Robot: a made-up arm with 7 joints. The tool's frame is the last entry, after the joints.
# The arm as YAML. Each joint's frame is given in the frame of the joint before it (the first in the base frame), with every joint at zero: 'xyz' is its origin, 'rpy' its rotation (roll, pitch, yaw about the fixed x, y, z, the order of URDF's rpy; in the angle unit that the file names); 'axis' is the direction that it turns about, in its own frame. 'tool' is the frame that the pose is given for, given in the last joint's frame.
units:
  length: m
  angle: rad
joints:
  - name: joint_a
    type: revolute
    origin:
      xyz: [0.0, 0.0, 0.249]
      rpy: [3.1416, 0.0, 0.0]
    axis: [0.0, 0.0, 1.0]
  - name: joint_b
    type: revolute
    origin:
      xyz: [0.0, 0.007, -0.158]
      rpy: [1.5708, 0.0, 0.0]
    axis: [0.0, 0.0, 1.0]
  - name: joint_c
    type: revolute
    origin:
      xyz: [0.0, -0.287, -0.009]
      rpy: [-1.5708, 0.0, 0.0]
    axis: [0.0, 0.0, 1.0]
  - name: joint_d
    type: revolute
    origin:
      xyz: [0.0, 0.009, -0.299]
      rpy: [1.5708, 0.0, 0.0]
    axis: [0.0, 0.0, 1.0]
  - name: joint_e
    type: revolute
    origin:
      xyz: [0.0, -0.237, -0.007]
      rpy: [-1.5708, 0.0, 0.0]
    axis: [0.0, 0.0, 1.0]
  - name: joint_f
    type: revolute
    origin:
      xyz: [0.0, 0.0, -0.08]
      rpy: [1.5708, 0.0, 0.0]
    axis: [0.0, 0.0, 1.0]
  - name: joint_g
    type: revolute
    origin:
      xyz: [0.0, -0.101, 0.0]
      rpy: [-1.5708, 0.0, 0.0]
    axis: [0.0, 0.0, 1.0]
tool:
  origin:
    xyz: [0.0, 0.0, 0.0]
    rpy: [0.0, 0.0, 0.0]
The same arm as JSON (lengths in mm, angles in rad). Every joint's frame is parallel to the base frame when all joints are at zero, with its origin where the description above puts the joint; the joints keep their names.
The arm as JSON. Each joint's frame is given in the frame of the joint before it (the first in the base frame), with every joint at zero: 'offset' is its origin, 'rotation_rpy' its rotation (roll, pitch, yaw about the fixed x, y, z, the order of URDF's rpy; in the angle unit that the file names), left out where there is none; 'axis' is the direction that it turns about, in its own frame. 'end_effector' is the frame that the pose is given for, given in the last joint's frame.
{"length_unit": "mm", "angle_unit": "rad", "chain": [{"id": "joint_a", "offset": [0.0, 0.0, 249.0], "axis": "-z"}, {"id": "joint_b", "offset": [0.0, -7.0, 158.0], "axis": "+y"}, {"id": "joint_c", "offset": [0.0, -9.0, 287.0], "axis": "-z"}, {"id": "joint_d", "offset": [0.0, -9.0, 299.0], "axis": "+y"}, {"id": "joint_e", "offset": [0.0, -7.0, 237.0], "axis": "-z"}, {"id": "joint_f", "offset": [0.0, 0.0, 80.0], "axis": "+y"}, {"id": "joint_g", "offset": [0.0, 0.0, 101.0], "axis": "-z"}], "end_effector": {"offset": [0.0, 0.0, 0.0], "rotation_rpy": [-3.1416, 0.0, 0.0]}}
